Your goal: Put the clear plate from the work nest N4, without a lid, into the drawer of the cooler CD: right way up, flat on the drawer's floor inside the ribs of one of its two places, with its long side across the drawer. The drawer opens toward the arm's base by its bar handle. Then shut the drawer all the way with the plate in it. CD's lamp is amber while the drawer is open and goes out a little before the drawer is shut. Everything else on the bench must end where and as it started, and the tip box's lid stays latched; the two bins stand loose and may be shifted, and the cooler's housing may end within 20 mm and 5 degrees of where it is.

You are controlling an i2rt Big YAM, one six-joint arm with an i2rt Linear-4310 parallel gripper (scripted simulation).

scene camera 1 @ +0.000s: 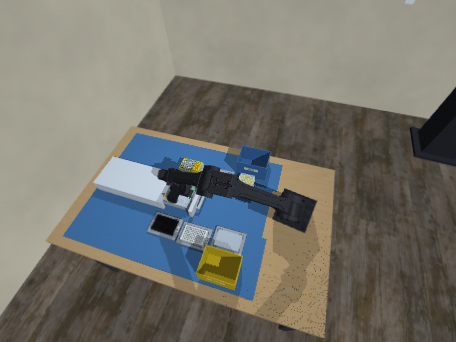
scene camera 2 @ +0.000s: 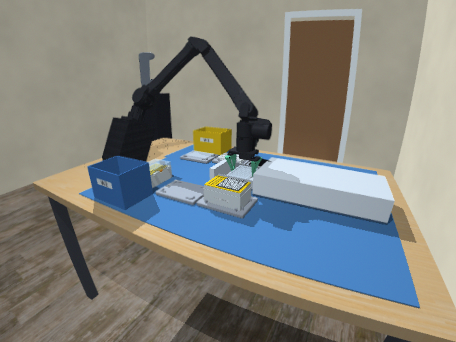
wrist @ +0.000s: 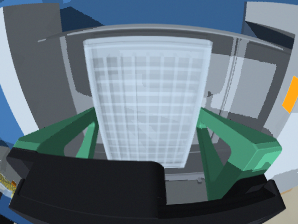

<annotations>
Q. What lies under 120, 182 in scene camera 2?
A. A blue bin.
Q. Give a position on a white cooler CD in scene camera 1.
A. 139, 182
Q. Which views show the white cooler CD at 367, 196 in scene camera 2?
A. Scene camera 1, scene camera 2 and the wrist view: all of them.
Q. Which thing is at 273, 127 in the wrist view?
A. A white cooler CD.
</annotations>
